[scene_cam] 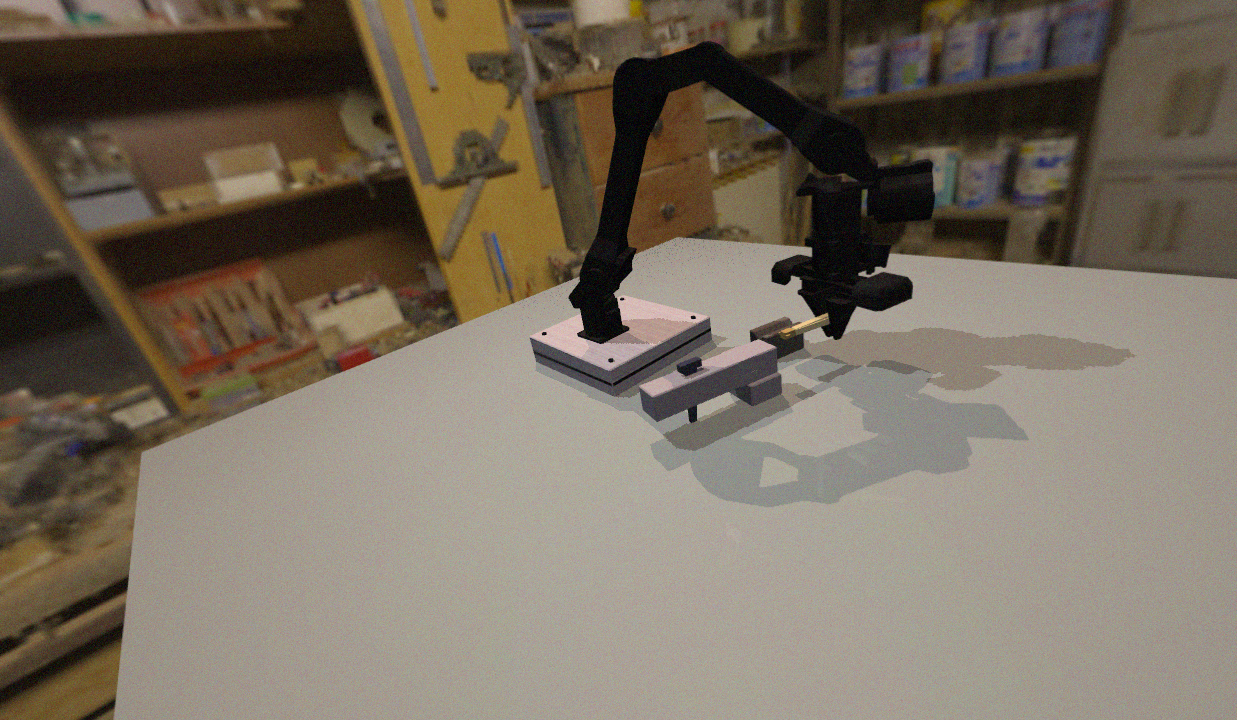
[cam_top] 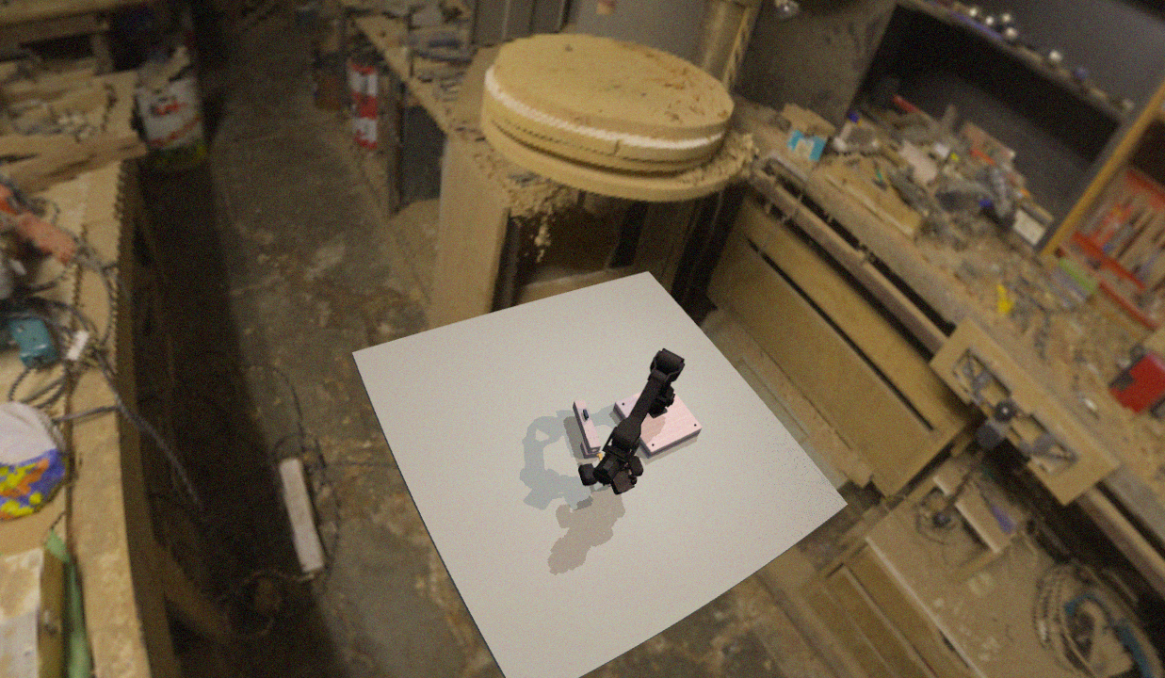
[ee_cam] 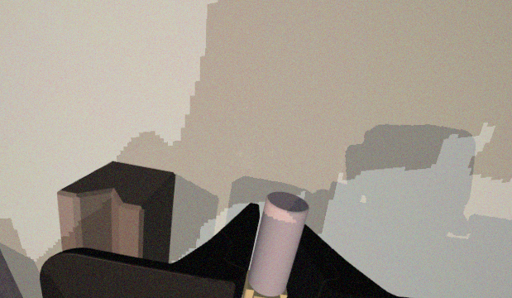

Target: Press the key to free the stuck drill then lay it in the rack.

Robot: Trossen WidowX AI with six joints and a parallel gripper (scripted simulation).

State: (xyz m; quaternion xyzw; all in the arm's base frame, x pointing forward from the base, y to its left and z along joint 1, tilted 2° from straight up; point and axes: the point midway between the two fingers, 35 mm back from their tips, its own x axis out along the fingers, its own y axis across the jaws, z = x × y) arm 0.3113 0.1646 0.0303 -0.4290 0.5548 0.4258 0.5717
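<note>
Now: the drill 4 cm to the right of my gripper tip, 3 cm above it and 1 cm behind it. From my gripper tip the other things lie so: housing block 20 cm to the right, 5 cm behind, 1 cm above; then dark rack 8 cm behind, 2 cm to the right, 1 cm below; then dark key 23 cm to the right, 6 cm behind, 2 cm above.
</note>
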